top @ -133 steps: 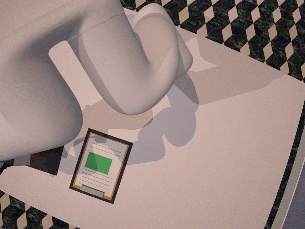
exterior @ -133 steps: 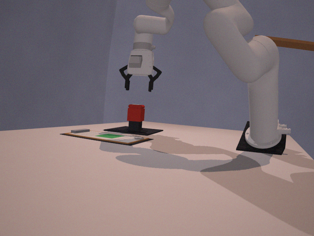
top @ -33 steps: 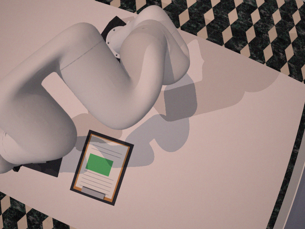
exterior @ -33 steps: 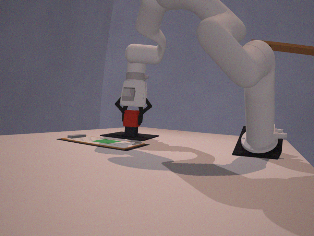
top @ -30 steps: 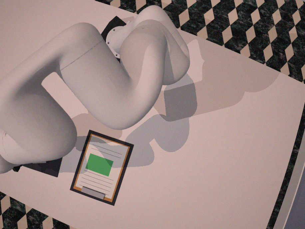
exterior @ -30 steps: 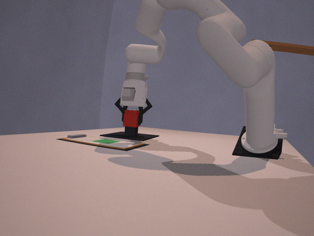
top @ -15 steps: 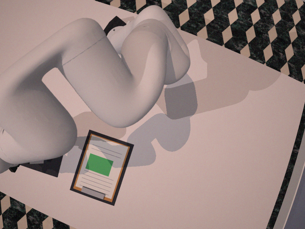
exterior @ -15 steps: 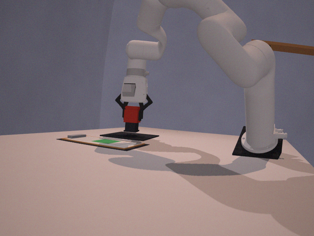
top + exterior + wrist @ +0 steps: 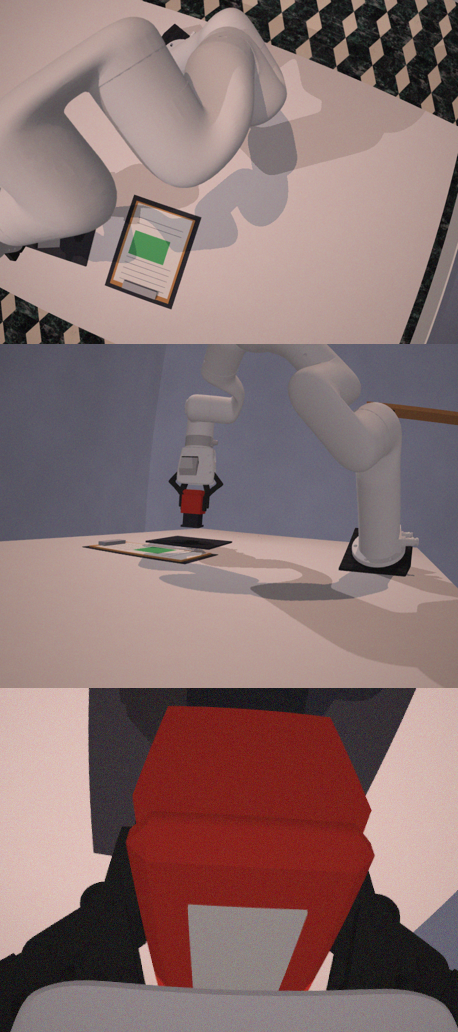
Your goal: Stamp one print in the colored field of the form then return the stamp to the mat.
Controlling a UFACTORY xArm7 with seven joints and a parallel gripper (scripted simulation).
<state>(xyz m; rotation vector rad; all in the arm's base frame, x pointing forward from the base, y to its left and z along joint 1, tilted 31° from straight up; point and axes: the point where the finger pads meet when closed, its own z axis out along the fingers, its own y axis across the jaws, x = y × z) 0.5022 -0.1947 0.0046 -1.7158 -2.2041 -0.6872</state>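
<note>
Now: the clipboard 2 cm behind my hand, 27 cm to the left of it and 10 cm below it. The rest, counted from my hand: dark mat 10 cm below; black stamp foot 5 cm below; red stamp 1 cm below.
</note>
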